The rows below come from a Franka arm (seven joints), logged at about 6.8 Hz.
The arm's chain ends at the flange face. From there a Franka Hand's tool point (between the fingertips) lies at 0.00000 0.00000 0.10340 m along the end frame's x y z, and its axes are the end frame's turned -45 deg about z.
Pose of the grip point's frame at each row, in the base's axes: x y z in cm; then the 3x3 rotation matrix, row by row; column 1 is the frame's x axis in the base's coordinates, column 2 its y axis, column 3 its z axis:
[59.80 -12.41 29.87], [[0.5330 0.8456 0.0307], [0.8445 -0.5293 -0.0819], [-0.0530 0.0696 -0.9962]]
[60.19 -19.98 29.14], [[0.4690 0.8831 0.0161], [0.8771 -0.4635 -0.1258], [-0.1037 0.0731 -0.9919]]
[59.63 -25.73 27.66], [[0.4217 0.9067 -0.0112], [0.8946 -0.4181 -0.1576], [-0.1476 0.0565 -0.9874]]
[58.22 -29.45 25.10], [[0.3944 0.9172 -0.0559], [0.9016 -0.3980 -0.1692], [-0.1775 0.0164 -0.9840]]
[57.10 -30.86 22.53], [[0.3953 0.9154 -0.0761], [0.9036 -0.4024 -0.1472], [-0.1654 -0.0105 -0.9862]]
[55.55 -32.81 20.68], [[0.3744 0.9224 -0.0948], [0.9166 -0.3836 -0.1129], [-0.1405 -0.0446 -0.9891]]
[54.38 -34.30 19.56], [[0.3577 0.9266 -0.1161], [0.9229 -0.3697 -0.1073], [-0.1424 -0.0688 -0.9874]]
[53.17 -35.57 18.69], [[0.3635 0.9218 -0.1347], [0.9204 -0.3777 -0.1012], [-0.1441 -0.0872 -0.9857]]
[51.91 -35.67 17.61], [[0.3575 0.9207 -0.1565], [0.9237 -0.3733 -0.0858], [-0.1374 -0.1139 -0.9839]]
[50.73 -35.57 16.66], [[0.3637 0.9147 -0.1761], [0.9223 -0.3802 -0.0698], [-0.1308 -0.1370 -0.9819]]
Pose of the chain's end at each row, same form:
[59.48 -11.56 40.17], [[0.9748 0.2210 0.0307], [0.2229 -0.9714 -0.0819], [0.0117 0.0867 -0.9962]]
[60.02 -18.68 39.40], [[0.9561 0.2928 0.0161], [0.2925 -0.9479 -0.1258], [-0.0216 0.1250 -0.9919]]
[59.75 -24.10 37.87], [[0.9393 0.3429 -0.0112], [0.3369 -0.9282 -0.1576], [-0.0644 0.1443 -0.9874]]
[58.80 -27.70 35.27], [[0.9274 0.3697 -0.0559], [0.3561 -0.9190 -0.1692], [-0.1139 0.1371 -0.9840]]
[57.89 -29.34 32.73], [[0.9268 0.3678 -0.0761], [0.3544 -0.9235 -0.1472], [-0.1244 0.1095 -0.9862]]
[56.53 -31.64 30.91], [[0.9170 0.3875 -0.0948], [0.3769 -0.9194 -0.1129], [-0.1309 0.0678 -0.9891]]
[55.58 -33.19 29.77], [[0.9081 0.4023 -0.1161], [0.3912 -0.9140 -0.1073], [-0.1493 0.0520 -0.9874]]
[54.56 -34.52 28.88], [[0.9088 0.3948 -0.1347], [0.3837 -0.9179 -0.1012], [-0.1636 0.0402 -0.9857]]
[53.53 -34.78 27.78], [[0.9038 0.3982 -0.1565], [0.3892 -0.9171 -0.0858], [-0.1777 0.0166 -0.9839]]
[52.55 -34.85 26.81], [[0.9040 0.3896 -0.1761], [0.3833 -0.9210 -0.0698], [-0.1894 -0.0044 -0.9819]]

